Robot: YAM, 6 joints.
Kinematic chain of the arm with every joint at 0, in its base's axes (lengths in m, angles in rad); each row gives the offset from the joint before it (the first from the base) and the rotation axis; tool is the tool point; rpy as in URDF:
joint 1: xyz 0 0 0.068 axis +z
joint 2: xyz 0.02 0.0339 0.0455 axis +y
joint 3: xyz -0.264 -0.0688 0 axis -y
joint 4: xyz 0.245 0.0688 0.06 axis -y
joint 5: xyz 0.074 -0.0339 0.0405 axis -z
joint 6: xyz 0.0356 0 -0.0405 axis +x
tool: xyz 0 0 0 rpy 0 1.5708 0
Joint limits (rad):
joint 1: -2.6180..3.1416
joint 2: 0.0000..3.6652
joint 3: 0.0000..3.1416
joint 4: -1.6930..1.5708
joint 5: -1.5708..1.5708
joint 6: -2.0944..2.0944
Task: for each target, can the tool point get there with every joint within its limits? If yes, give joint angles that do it. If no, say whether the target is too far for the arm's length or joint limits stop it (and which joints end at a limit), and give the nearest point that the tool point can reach.
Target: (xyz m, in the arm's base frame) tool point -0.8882 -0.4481 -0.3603
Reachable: no: too far | nearest point -0.5065 -0.2878 -0.1603 | short by 0.460 m
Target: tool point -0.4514 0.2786 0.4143
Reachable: yes | joints 2.6470 2.3576 2.5157 0.0233 1.0544 1.6494
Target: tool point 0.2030 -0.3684 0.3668
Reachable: yes | joints -0.9971 1.9109 1.9461 -0.7856 0.9722 1.1840
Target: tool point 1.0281 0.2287 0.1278
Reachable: no: too far | nearest point 0.6304 0.1402 0.1222 | short by 0.407 m
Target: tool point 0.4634 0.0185 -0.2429
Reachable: yes | joints 0.0450 3.3492 1.9564 0.6822 0.0667 -0.3925
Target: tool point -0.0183 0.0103 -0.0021
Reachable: yes | joints 0.0301 3.0719 0.3693 -0.6674 -0.3109 0.5700
